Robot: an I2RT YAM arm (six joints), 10 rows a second.
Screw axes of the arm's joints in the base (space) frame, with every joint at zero. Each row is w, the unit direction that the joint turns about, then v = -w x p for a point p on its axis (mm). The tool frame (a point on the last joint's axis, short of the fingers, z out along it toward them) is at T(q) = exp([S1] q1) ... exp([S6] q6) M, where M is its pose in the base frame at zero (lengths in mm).
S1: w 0 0 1 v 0 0 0
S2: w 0 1 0 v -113.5 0 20
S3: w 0 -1 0 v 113.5 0 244
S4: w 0 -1 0 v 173.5 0 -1
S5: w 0 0 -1 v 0 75 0
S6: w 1 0 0 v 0 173.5 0
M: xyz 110.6 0 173.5 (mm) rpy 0 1.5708 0 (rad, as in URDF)
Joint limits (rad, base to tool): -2.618..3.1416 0..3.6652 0..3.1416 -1.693..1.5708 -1.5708..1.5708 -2.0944..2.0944
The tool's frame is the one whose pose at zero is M.
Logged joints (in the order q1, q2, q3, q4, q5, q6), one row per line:
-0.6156 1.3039 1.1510 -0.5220 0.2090 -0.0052
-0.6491 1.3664 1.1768 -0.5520 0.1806 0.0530
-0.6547 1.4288 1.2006 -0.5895 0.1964 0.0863
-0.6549 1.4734 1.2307 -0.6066 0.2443 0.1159
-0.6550 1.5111 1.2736 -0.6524 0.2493 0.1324
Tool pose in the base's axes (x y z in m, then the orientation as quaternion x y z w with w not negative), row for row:
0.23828 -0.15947 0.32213 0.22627 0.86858 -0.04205 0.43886
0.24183 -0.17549 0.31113 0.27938 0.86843 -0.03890 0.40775
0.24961 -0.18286 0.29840 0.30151 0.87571 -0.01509 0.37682
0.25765 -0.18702 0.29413 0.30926 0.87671 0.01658 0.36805
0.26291 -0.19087 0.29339 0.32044 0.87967 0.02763 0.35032
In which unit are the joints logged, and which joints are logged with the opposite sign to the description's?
The joints are logged in radians. Opposite sign: q5.
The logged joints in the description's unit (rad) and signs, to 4 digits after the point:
-0.6156 1.3039 1.1510 -0.5220 -0.2090 -0.0052
-0.6491 1.3664 1.1768 -0.5520 -0.1806 0.0530
-0.6547 1.4288 1.2006 -0.5895 -0.1964 0.0863
-0.6549 1.4734 1.2307 -0.6066 -0.2443 0.1159
-0.6550 1.5111 1.2736 -0.6524 -0.2493 0.1324

